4 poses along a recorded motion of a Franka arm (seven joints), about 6.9 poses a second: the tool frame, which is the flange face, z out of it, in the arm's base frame.
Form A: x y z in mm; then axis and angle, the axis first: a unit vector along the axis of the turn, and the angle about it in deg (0 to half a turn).
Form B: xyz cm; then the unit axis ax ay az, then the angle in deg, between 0 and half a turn. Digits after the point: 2 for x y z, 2 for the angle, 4 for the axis.
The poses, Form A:
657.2 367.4 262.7 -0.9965 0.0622 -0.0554 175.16
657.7 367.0 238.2 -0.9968 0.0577 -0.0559 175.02
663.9 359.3 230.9 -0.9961 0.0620 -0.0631 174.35
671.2 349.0 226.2 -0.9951 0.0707 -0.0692 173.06
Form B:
65.72 36.74 26.27 -0.9965 0.0622 -0.0554 175.16
65.77 36.70 23.82 -0.9968 0.0577 -0.0559 175.02
66.39 35.93 23.09 -0.9961 0.0620 -0.0631 174.35
67.12 34.90 22.62 -0.9951 0.0707 -0.0692 173.06

